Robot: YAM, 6 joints.
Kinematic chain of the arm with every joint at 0, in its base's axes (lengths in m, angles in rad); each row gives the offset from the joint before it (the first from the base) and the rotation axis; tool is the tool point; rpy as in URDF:
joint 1: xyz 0 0 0.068 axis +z
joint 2: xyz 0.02 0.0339 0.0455 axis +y
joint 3: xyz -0.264 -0.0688 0 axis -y
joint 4: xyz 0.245 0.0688 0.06 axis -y
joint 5: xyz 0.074 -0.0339 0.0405 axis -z
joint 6: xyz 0.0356 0 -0.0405 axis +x
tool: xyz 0 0 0 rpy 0 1.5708 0
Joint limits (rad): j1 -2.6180..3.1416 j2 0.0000..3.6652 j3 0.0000..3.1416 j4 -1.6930..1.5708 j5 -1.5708..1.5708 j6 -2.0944..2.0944
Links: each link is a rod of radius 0.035 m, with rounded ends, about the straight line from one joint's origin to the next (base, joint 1, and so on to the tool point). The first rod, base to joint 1, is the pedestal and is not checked.
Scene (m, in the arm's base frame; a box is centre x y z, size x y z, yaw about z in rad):
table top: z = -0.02
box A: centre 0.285 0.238 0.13 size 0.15 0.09 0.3 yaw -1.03
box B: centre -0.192 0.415 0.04 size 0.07 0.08 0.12 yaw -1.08
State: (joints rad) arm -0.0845 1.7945 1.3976 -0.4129 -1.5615 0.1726
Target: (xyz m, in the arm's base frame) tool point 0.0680 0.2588 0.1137
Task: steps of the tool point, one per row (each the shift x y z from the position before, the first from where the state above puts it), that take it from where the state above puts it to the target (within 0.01 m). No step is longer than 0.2 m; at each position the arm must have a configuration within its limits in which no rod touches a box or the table.
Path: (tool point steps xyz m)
1: -0.0507 0.0868 0.1358
2: -0.1186 0.0403 0.1222
3: -0.1514 -0.0397 0.0850
4: -0.1314 -0.1251 0.0284
5: 0.0907 0.1541 -0.0336
6: 0.0093 0.1476 -0.1002
7: -0.0556 0.0906 -0.1433
8: -0.0795 0.0065 -0.1557
9: 0.0718 -0.0177 -0.0461
10: 0.0598 -0.0382 -0.0345
11: 0.0430 -0.0499 -0.0220

